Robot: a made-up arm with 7 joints.
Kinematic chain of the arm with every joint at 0, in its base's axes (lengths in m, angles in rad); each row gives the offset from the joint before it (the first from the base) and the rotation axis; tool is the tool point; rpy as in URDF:
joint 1: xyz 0 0 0.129 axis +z
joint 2: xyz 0 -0.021 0.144 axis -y
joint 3: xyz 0 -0.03 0.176 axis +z
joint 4: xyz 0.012 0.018 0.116 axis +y
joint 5: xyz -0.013 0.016 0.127 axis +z
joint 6: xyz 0 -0.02 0.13 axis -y
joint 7: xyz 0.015 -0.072 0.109 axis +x
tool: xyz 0 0 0 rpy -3.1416 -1.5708 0
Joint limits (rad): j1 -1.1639..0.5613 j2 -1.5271..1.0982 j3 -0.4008..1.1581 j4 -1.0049..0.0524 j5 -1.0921..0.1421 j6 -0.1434..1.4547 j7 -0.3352..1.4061
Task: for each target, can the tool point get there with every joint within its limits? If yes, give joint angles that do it. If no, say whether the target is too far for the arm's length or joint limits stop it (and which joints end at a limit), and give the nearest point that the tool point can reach.
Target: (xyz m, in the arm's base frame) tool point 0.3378 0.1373 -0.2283
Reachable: no: joint limits stop it (at a limit: joint 2, joint 4, joint 5, joint 6) | nearest point 0.6089 0.2475 0.2209 | short by 0.536 m
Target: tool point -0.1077 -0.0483 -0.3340
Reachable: no: joint limits stop it (at a limit: joint 2, joint 4, joint 6) | nearest point -0.3867 -0.1734 0.1380 | short by 0.562 m
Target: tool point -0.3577 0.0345 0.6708
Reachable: yes | joints 0.1042 0.1989 -0.2517 -0.6311 -0.9086 1.1766 1.1841
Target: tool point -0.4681 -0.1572 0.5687
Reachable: yes | joints -0.3951 0.5184 0.9861 -0.8418 -0.6539 0.6792 0.2392
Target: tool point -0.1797 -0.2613 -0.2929
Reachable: no: joint limits stop it (at a limit: joint 1, joint 2, joint 4) | nearest point -0.3147 -0.3017 0.1375 | short by 0.453 m
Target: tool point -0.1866 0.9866 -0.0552
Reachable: no: too far | nearest point -0.1662 0.5365 0.2187 | short by 0.527 m
